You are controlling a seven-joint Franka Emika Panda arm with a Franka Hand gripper.
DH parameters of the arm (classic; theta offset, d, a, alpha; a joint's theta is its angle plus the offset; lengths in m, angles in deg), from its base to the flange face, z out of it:
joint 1: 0 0.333 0 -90
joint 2: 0 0 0 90
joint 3: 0 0.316 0.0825 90
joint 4: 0 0 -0.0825 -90
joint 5: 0 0.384 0 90
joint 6: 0 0 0.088 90
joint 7: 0 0.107 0 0
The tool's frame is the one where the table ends.
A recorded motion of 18 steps. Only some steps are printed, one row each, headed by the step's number.
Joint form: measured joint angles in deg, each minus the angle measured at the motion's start. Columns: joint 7, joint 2, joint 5, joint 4, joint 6, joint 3, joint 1.
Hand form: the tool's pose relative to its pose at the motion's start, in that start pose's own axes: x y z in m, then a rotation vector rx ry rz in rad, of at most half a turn. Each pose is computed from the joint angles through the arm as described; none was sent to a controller.
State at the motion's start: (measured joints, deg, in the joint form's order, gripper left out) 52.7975 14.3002 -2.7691 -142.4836 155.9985 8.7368 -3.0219
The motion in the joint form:
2: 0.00 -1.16 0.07 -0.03 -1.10 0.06 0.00
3: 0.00 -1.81 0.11 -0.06 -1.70 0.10 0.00
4: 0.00 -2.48 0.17 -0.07 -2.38 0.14 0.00
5: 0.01 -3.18 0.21 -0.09 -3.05 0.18 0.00
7: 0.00 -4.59 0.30 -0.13 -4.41 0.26 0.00
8: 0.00 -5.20 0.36 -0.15 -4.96 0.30 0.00
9: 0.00 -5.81 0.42 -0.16 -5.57 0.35 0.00
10: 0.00 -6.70 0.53 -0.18 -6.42 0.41 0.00
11: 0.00 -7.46 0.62 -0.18 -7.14 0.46 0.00
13: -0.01 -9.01 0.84 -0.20 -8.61 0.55 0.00
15: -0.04 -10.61 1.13 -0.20 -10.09 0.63 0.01
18: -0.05 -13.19 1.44 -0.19 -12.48 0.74 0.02
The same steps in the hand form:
2: 0.0001 -0.0004 -0.0076 -0.0017 0.0026 -0.0002
3: 0.0001 -0.0005 -0.0118 -0.0026 0.0040 -0.0004
4: 0.0000 -0.0007 -0.0162 -0.0041 0.0050 -0.0003
5: -0.0001 -0.0008 -0.0208 -0.0052 0.0065 -0.0003
7: -0.0004 -0.0009 -0.0300 -0.0077 0.0093 -0.0006
8: -0.0005 -0.0009 -0.0340 -0.0081 0.0108 -0.0004
9: -0.0008 -0.0010 -0.0380 -0.0092 0.0117 -0.0004
10: -0.0012 -0.0009 -0.0438 -0.0103 0.0132 0.0002
11: -0.0015 -0.0010 -0.0489 -0.0109 0.0148 0.0007
13: -0.0022 -0.0007 -0.0592 -0.0122 0.0175 0.0023
15: -0.0031 -0.0004 -0.0699 -0.0123 0.0204 0.0046
18: -0.0047 0.0006 -0.0872 -0.0132 0.0261 0.0071

